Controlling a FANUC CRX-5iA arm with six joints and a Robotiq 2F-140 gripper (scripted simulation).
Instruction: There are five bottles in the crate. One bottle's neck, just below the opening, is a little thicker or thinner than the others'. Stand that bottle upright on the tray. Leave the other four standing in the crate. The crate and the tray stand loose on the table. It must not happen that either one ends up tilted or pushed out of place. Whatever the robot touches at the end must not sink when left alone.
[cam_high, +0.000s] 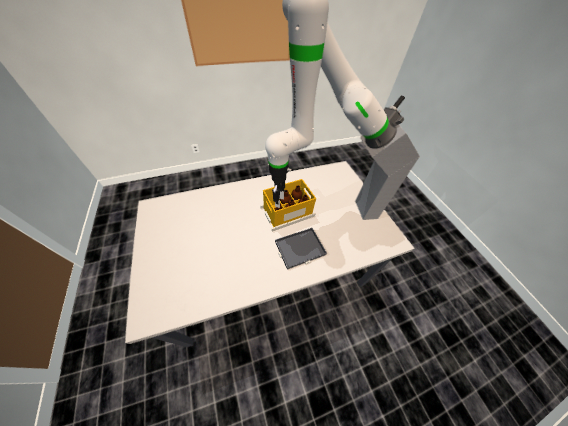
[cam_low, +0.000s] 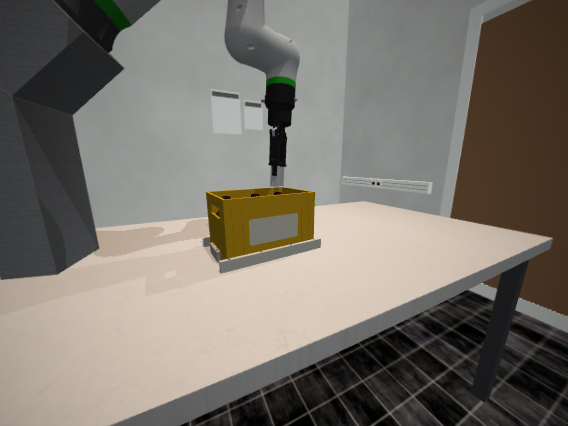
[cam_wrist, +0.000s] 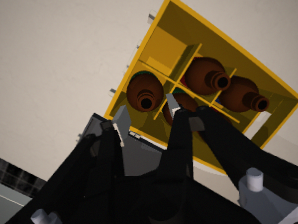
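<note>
Right now the brown bottle is 13 cm below my hand, 8 cm behind it and 2 cm to the left of it. The rest, counted from my hand: crate (13 cm below, 10 cm behind, 2 cm to the right); dark grey tray (23 cm to the left, 20 cm below, 2 cm ahead).
</note>
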